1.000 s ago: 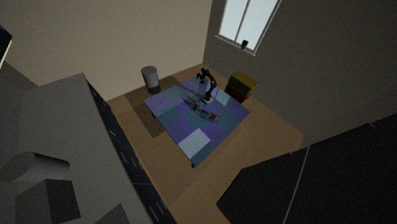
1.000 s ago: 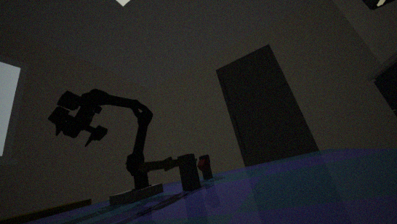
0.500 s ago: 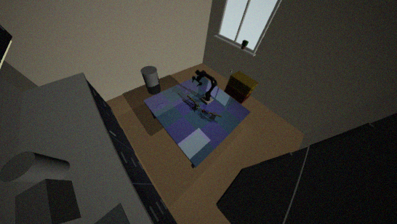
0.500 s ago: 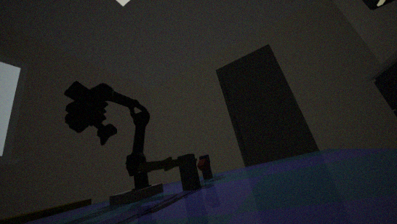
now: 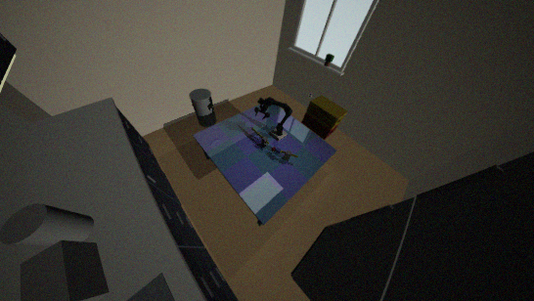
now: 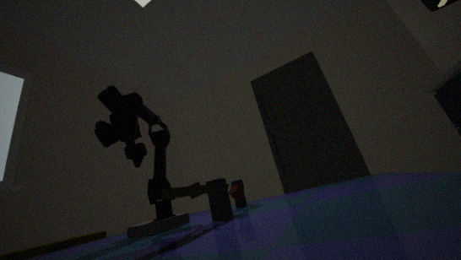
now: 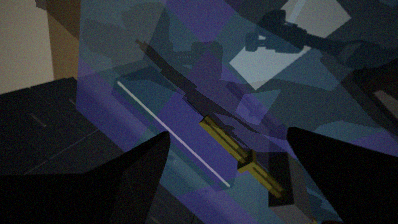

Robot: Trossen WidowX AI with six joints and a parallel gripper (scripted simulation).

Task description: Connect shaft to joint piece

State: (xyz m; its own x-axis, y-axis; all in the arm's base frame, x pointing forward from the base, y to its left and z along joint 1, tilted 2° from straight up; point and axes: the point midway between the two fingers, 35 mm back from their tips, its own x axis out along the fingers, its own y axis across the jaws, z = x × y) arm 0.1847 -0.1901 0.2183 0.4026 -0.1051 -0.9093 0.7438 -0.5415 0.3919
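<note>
My gripper tip is now 20 mm short of the red joint piece, 400 mm to the right of it and 140 mm above it.
</note>
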